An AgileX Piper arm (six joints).
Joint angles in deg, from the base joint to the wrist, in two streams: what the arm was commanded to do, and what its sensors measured. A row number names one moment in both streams.
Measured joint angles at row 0:
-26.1 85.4 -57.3 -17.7 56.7 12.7
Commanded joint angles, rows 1 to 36:
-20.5 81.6 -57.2 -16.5 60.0 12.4
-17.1 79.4 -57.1 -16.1 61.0 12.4
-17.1 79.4 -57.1 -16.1 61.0 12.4
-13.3 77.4 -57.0 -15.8 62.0 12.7
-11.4 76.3 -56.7 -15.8 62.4 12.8
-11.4 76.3 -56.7 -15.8 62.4 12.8
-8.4 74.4 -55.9 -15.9 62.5 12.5
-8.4 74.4 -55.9 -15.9 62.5 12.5
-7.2 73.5 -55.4 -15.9 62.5 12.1
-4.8 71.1 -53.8 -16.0 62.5 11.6
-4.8 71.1 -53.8 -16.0 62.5 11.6
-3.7 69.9 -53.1 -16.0 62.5 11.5
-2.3 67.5 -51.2 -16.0 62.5 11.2
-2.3 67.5 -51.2 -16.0 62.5 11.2
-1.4 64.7 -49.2 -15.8 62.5 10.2
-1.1 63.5 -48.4 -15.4 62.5 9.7
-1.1 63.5 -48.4 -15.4 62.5 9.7
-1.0 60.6 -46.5 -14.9 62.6 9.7
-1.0 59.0 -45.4 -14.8 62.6 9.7
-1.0 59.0 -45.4 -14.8 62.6 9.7
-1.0 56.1 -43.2 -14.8 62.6 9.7
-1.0 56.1 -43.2 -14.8 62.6 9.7
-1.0 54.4 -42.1 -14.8 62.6 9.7
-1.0 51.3 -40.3 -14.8 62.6 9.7
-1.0 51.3 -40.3 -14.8 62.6 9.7
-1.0 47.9 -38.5 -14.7 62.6 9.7
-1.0 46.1 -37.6 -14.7 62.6 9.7
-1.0 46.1 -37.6 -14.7 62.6 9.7
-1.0 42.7 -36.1 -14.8 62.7 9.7
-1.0 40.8 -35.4 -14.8 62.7 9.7
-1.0 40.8 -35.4 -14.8 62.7 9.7
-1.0 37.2 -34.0 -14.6 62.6 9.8
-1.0 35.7 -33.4 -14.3 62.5 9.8
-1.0 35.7 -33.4 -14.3 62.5 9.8
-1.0 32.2 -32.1 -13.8 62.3 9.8
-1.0 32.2 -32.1 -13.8 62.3 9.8
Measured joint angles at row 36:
-1.1 36.1 -33.9 -14.6 62.6 10.1
